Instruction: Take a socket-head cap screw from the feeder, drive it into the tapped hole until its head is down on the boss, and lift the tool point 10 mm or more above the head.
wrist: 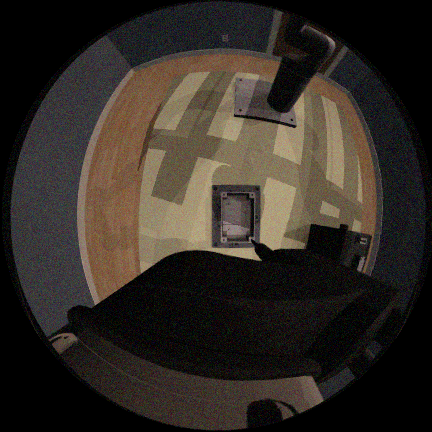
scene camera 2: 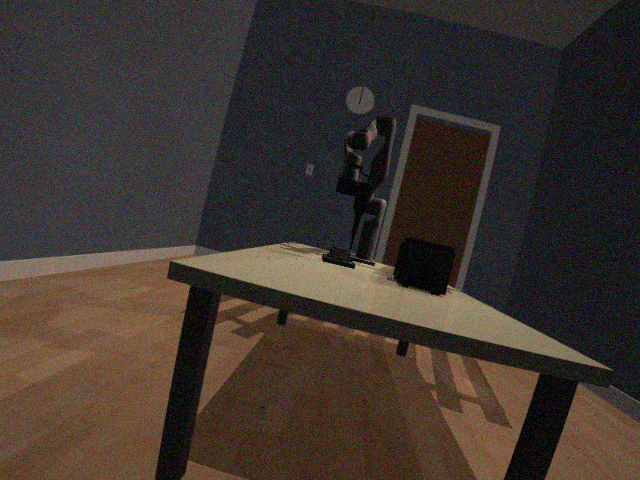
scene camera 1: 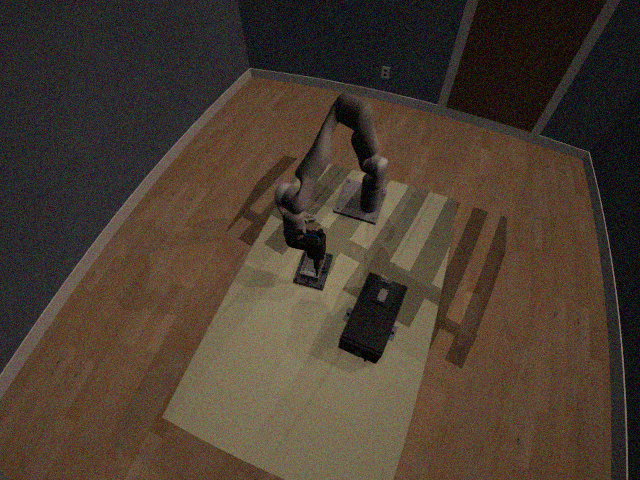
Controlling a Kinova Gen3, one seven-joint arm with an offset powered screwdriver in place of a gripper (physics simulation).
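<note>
My screwdriver [scene camera 1: 317, 272] [scene camera 2: 352, 250] [wrist: 253, 242] points down, with its tip at the near right corner boss of the open rectangular housing in the wrist view. The housing [scene camera 1: 299, 281] [scene camera 2: 338, 257] [wrist: 216, 215] is a grey box on a dark flanged base, with bosses at its inner corners. Whether the tip touches the boss, and whether a screw is on the bit or in the hole, is too small and dark to tell. The black feeder [scene camera 1: 372, 322] [scene camera 2: 423, 266] [wrist: 325, 241] stands apart from the housing, with a small light patch on its top.
The arm's grey base plate [scene camera 1: 356, 210] [wrist: 250, 107] is bolted at the far end of the pale table [scene camera 1: 279, 372] [scene camera 2: 310, 281]. Striped shadows cross the table and the wooden floor. The dark tool body covers much of the lower wrist view.
</note>
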